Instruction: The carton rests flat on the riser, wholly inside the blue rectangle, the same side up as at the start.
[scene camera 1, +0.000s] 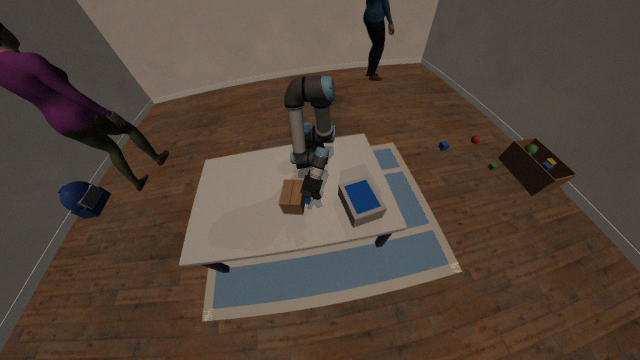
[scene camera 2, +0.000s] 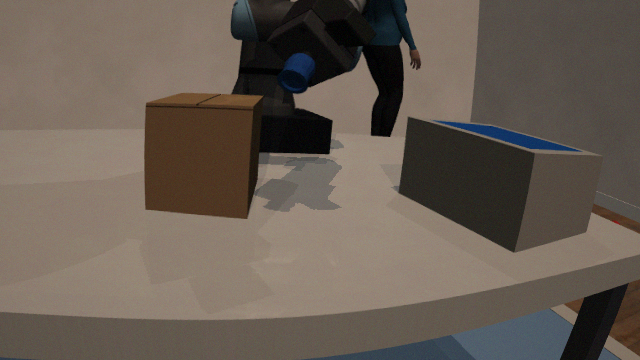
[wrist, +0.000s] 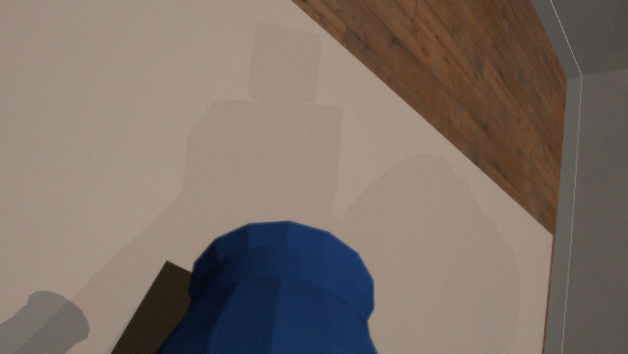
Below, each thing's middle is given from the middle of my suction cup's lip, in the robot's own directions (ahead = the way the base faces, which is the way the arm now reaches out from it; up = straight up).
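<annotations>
There is a grey riser (scene camera 2: 519, 191), and I find it 320 mm to the left of my suction cup and 110 mm below it. The brown carton (scene camera 2: 201, 153) is 90 mm to the right of my suction cup, 110 mm behind it and 100 mm below it.
</annotations>
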